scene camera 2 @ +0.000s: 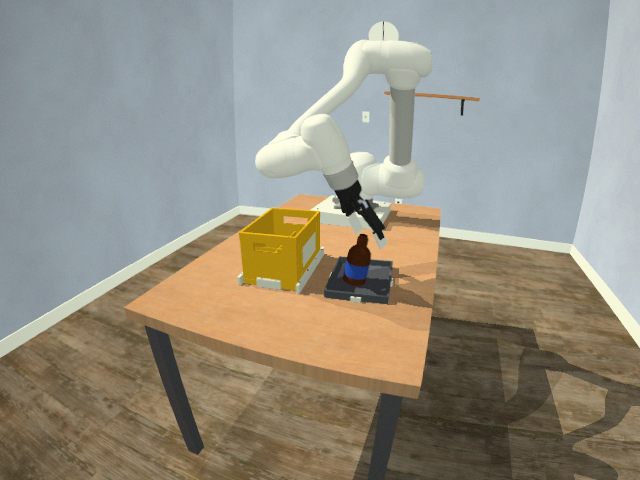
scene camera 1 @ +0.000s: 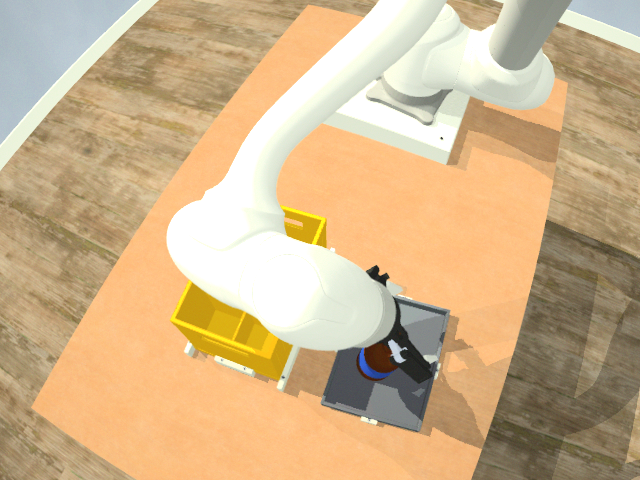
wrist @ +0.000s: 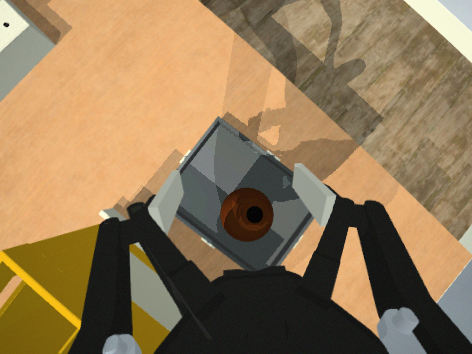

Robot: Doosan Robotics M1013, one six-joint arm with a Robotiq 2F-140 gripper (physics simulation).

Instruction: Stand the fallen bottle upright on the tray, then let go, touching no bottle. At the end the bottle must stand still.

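Where they show: gripper, fingertip midpoint: [scene camera 2: 370,238] [scene camera 1: 411,327] [wrist: 238,178]; arm's base at its link origin: [scene camera 1: 410,92].
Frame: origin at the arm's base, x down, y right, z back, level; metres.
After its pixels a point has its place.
A brown bottle [scene camera 1: 368,367] @(y -0.234, x -0.023, z -0.678 m) [scene camera 2: 356,270] @(y -0.255, x -0.012, z -0.680 m) [wrist: 232,216] @(y -0.235, x -0.075, z -0.627 m) with a blue label stands upright on its base on the dark grey tray [scene camera 1: 347,393] @(y -0.221, x 0.047, z -0.726 m) [scene camera 2: 379,293] @(y -0.335, x 0.047, z -0.686 m) [wrist: 200,159] @(y -0.243, x 0.047, z -0.520 m), inside its low rim. My gripper [scene camera 1: 413,324] @(y -0.269, x -0.089, z -0.596 m) [scene camera 2: 368,232] @(y -0.269, x -0.089, z -0.596 m) [wrist: 238,178] @(y -0.269, x -0.089, z -0.596 m) is open wide and empty, slanting down beside and above the bottle's top. In the wrist view the bottle's dark mouth shows between the two spread fingers, with a gap on both sides. In scene camera 1 the arm and gripper hide the bottle's neck.
A yellow crate [scene camera 1: 206,310] @(y 0.090, x -0.002, z -0.736 m) [scene camera 2: 267,260] @(y -0.006, x -0.040, z -0.788 m) [wrist: 55,257] @(y -0.050, x -0.090, z -0.531 m) with dividers stands beside the tray, partly under the arm in scene camera 1. White holders [scene camera 1: 235,365] @(y -0.014, x 0.022, z -0.793 m) [scene camera 2: 268,283] @(y -0.011, x 0.034, z -0.799 m) edge the crate. The white robot base plate [scene camera 1: 392,135] @(y -0.020, x 0.013, z -0.151 m) [scene camera 2: 336,214] @(y 0.040, x -0.001, z -0.158 m) is farther back on the wooden table [scene camera 1: 372,206] @(y -0.062, x 0.052, z -0.333 m) [scene camera 2: 289,320] @(y -0.159, x 0.052, z -0.922 m).
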